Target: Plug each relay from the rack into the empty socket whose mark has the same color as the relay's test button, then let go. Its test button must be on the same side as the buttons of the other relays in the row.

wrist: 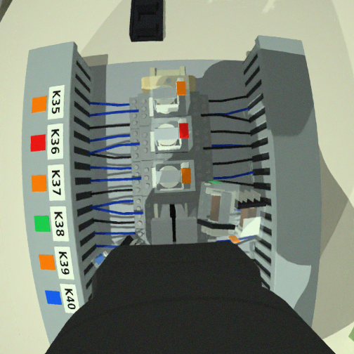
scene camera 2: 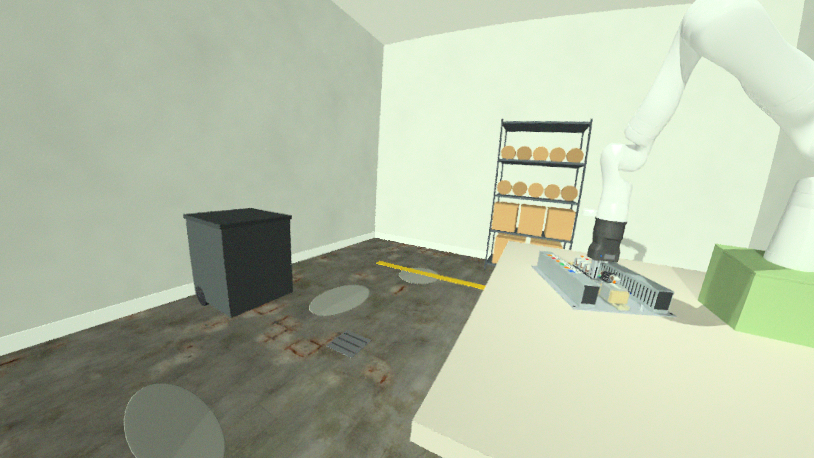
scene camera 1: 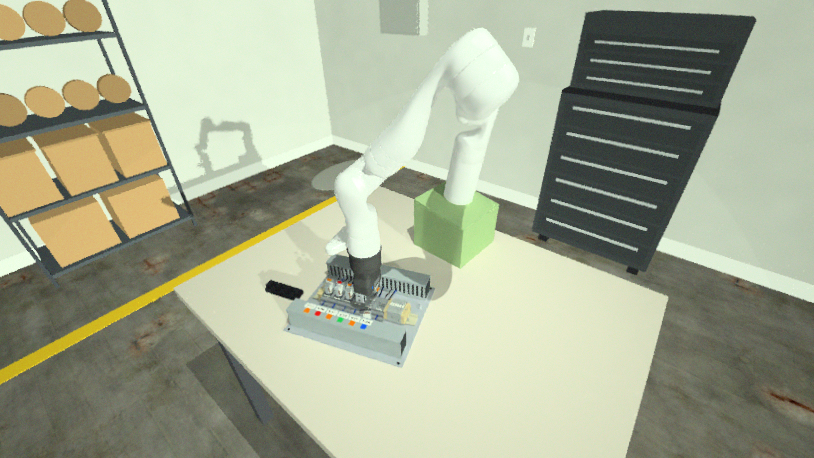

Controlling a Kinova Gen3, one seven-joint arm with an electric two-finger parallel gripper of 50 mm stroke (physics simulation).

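Places are measured from the arm's base along level axes (x ahead, y left, z up), in metres.
Pixels of known places: gripper, fingertip midpoint: [scene camera 2: 592,277] [scene camera 1: 361,300]; arm's base, link origin: [scene camera 2: 789,263] [scene camera 1: 458,196].
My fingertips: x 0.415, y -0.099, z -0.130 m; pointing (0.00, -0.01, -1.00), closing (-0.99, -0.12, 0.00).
Ahead of a thing's pixels: the offset from my fingertips to its middle.
The gripper [wrist: 173,231] [scene camera 1: 363,298] is shut and empty, low over the socket row near K38. A relay with a green button [wrist: 218,208] lies tilted right of the fingers, between the sockets and the right duct. Another relay [wrist: 249,223] lies tipped beside it; an orange patch shows just below. A blue part [wrist: 100,258], seemingly of a third loose relay, shows at lower left, mostly hidden by the gripper body. The K38 socket is partly covered by the fingers; the K39 and K40 sockets are hidden in the wrist view. The black rack @(dz -0.021, dx +0.051, dy -0.231 m) [wrist: 147,38] [scene camera 1: 284,289] shows no relay.
Seated relays with orange [wrist: 165,100], red [wrist: 166,136] and orange [wrist: 169,177] buttons stand at K35 to K37, buttons on the right. A labelled duct @(dz +0.001, dx +0.092, dy +0.017 m) [wrist: 34,125] [scene camera 1: 347,330] and a slotted duct [wrist: 292,150] flank the row. Wires run between. A green base [scene camera 1: 455,233] stands behind.
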